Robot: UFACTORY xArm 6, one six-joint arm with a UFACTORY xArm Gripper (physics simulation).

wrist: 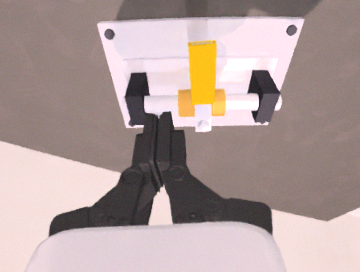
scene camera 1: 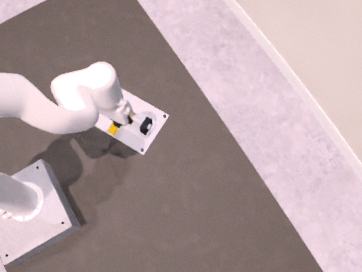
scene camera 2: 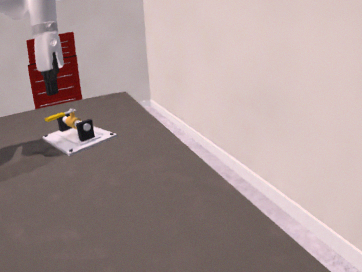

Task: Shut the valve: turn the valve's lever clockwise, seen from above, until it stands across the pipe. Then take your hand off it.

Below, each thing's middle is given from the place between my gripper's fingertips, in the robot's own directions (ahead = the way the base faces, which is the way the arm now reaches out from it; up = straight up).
The yellow valve lever (wrist: 202, 55) is 10 mm ahead of my hand, 40 mm to the left of it and 70 mm below it. Also, from my hand: white base plate (scene camera 1: 121, 134): 50 mm ahead, 60 mm to the left, 160 mm below.
